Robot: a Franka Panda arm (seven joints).
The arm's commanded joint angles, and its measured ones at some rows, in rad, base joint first. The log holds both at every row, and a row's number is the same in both.
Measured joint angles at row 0:
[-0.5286 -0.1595 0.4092 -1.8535 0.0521 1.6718 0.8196]
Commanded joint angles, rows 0 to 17:
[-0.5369 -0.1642 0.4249 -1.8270 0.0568 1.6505 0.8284]
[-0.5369 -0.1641 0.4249 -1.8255 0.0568 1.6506 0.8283]
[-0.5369 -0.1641 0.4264 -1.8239 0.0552 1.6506 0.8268]
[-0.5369 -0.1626 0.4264 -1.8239 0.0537 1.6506 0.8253]
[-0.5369 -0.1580 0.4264 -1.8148 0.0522 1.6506 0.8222]
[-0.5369 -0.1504 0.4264 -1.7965 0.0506 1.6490 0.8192]
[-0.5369 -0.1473 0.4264 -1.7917 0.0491 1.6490 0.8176]
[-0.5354 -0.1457 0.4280 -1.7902 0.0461 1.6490 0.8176]
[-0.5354 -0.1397 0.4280 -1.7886 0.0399 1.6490 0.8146]
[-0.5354 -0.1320 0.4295 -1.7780 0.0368 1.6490 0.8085]
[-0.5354 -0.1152 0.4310 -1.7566 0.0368 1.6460 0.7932]
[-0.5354 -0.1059 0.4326 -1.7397 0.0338 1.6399 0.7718]
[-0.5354 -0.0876 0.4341 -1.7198 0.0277 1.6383 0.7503]
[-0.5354 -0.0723 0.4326 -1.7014 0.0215 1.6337 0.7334]
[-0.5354 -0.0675 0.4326 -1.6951 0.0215 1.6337 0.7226]
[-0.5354 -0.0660 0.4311 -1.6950 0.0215 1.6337 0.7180]
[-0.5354 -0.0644 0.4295 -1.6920 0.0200 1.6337 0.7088]
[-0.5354 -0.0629 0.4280 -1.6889 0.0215 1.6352 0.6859]
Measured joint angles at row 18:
[-0.5289 -0.0856 0.4187 -1.7330 0.0389 1.6716 0.7310]
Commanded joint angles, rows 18 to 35:
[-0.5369 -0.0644 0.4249 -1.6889 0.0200 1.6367 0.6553]
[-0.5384 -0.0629 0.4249 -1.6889 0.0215 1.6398 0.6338]
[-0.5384 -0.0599 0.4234 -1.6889 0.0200 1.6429 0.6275]
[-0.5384 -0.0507 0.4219 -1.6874 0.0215 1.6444 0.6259]
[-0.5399 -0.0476 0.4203 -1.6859 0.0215 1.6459 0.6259]
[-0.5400 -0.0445 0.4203 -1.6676 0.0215 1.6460 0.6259]
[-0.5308 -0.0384 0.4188 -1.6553 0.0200 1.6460 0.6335]
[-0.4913 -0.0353 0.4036 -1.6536 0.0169 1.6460 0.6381]
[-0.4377 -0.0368 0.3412 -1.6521 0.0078 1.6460 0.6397]
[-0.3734 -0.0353 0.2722 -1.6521 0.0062 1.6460 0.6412]
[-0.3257 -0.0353 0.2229 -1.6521 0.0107 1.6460 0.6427]
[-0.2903 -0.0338 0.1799 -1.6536 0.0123 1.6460 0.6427]
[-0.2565 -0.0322 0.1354 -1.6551 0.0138 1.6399 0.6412]
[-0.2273 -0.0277 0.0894 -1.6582 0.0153 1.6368 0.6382]
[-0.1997 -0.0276 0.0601 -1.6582 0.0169 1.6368 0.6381]
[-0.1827 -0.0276 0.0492 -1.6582 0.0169 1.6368 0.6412]
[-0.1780 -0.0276 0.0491 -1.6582 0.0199 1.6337 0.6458]
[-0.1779 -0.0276 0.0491 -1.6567 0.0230 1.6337 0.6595]
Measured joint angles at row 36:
[-0.2144 -0.0346 0.0704 -1.6790 0.0284 1.6701 0.6430]
